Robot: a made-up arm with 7 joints.
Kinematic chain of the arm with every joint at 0, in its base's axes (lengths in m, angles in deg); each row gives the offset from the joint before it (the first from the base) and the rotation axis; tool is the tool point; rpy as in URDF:
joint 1: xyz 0 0 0.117 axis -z
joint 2: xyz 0 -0.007 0.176 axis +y
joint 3: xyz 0 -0.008 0.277 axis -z
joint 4: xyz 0 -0.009 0.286 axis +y
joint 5: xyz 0 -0.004 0.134 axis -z
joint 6: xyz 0 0 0.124 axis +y
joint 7: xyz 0 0 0.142 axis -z
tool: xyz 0 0 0 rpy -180 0 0
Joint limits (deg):
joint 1: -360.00..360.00
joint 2: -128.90..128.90
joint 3: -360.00..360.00
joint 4: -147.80..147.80
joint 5: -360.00..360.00
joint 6: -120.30..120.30
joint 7: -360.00..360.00
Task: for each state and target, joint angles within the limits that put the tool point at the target. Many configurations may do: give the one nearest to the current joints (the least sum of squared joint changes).
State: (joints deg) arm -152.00 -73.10 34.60 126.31 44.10 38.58 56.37
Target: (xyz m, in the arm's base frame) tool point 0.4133 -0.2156 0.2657
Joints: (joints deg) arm -113.02 -110.07 51.39 116.09 50.81 51.25 56.37
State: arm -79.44 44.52 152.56 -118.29 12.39 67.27 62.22
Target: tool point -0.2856 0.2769 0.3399
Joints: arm -107.01 51.91 140.48 -147.80 20.59 42.14 62.22
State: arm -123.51 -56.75 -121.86 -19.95 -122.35 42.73 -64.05
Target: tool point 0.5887 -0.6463 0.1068
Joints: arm -119.45 -101.07 -112.56 -18.17 -118.64 53.12 -64.05
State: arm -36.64 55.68 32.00 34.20 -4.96 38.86 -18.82
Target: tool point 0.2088 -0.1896 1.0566
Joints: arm -19.42 -5.62 46.03 41.40 -0.41 52.52 -18.82
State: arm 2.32 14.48 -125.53 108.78 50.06 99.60 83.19
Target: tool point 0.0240 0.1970 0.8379
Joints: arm 4.25 14.89 -150.99 79.13 55.88 110.75 83.19
